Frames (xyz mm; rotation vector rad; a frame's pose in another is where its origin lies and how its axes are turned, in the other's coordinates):
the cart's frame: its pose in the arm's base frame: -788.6 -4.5 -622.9 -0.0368 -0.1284 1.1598
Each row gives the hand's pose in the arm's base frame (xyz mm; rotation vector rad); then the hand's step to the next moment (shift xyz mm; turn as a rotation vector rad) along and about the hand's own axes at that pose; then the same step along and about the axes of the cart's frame.
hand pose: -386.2 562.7 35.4 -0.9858 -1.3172 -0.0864
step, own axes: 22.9 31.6 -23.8 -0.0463 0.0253 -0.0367
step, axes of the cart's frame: 30.7 -33.8 -2.4 -0.0201 -0.0326 -0.0516
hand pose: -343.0 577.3 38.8 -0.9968 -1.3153 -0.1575
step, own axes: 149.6 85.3 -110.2 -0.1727 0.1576 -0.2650
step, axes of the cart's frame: 113.7 -155.6 68.3 -0.0701 -0.2598 -0.2291
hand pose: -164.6 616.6 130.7 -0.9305 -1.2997 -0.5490
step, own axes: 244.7 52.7 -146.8 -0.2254 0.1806 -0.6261
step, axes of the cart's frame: 37.4 -206.2 200.7 -0.2612 -0.5634 -0.2995
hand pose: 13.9 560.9 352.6 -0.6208 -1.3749 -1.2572
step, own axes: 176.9 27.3 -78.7 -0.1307 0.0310 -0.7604
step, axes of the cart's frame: -87.6 -70.0 160.2 -0.4799 -0.5436 -0.2653
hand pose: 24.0 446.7 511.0 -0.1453 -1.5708 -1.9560
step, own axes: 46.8 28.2 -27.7 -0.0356 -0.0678 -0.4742
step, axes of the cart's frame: -45.5 -8.6 40.2 -0.3444 -0.2624 -0.2079
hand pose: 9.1 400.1 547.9 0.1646 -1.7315 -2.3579
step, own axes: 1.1 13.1 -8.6 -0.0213 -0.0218 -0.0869
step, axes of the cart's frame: -9.3 -7.7 10.0 -0.0530 -0.0569 -0.0493
